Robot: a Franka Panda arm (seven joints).
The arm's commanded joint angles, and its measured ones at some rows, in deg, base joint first. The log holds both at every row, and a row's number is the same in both.
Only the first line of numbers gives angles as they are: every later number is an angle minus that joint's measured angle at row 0.
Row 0, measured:
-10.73 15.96 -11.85 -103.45 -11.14 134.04 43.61
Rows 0 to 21, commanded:
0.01 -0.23 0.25 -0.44 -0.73 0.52 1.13
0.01 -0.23 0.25 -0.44 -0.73 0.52 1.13
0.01 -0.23 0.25 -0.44 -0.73 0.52 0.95
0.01 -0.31 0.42 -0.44 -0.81 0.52 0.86
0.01 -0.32 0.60 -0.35 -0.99 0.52 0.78
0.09 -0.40 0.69 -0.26 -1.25 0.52 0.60
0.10 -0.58 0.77 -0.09 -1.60 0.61 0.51
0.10 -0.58 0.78 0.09 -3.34 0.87 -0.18
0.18 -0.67 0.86 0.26 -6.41 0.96 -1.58
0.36 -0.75 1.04 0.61 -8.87 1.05 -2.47
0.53 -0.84 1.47 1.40 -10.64 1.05 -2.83
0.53 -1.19 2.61 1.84 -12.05 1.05 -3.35
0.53 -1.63 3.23 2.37 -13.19 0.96 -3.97
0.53 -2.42 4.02 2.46 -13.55 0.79 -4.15
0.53 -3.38 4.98 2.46 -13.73 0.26 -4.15
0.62 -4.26 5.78 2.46 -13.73 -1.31 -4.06
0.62 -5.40 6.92 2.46 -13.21 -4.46 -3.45
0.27 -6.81 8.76 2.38 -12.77 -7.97 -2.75
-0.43 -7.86 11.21 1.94 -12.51 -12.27 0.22
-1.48 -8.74 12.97 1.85 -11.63 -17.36 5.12
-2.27 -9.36 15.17 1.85 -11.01 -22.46 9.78
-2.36 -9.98 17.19 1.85 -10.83 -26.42 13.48
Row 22, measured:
-0.02 -7.12 11.13 2.86 -11.83 -15.84 3.49
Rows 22 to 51, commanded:
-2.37 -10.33 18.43 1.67 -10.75 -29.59 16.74
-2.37 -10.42 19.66 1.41 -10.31 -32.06 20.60
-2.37 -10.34 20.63 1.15 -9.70 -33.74 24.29
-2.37 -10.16 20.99 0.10 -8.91 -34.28 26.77
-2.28 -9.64 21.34 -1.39 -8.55 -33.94 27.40
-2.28 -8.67 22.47 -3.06 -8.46 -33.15 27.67
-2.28 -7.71 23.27 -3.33 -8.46 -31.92 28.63
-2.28 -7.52 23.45 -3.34 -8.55 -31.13 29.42
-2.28 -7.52 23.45 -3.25 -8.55 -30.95 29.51
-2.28 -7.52 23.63 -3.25 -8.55 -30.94 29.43
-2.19 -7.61 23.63 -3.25 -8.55 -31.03 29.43
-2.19 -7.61 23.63 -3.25 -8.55 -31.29 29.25
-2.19 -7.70 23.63 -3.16 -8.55 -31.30 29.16
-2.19 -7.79 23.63 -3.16 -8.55 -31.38 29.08
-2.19 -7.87 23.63 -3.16 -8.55 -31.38 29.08
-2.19 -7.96 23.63 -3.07 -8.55 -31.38 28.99
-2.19 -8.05 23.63 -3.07 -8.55 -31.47 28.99
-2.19 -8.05 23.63 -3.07 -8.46 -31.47 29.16
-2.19 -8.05 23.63 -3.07 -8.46 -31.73 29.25
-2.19 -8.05 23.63 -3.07 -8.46 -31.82 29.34
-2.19 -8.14 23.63 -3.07 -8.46 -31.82 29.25
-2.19 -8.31 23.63 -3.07 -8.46 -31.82 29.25
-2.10 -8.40 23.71 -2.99 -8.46 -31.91 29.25
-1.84 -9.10 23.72 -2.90 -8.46 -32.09 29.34
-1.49 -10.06 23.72 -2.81 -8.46 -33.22 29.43
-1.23 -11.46 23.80 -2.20 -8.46 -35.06 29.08
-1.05 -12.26 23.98 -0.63 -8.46 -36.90 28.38
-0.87 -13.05 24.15 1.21 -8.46 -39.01 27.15
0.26 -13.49 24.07 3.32 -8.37 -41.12 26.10
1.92 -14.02 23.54 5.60 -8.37 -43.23 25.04
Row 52, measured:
-0.75 -11.48 23.59 -0.01 -8.94 -36.62 27.83
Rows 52 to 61, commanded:
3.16 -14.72 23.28 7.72 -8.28 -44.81 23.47
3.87 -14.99 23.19 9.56 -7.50 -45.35 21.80
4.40 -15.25 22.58 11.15 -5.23 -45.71 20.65
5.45 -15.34 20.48 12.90 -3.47 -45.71 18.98
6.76 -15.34 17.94 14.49 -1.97 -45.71 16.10
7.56 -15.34 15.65 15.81 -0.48 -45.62 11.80
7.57 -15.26 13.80 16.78 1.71 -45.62 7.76
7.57 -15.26 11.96 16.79 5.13 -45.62 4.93
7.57 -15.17 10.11 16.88 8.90 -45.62 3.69
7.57 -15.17 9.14 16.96 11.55 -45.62 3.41
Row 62, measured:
6.84 -16.59 13.45 14.75 3.98 -44.29 7.90
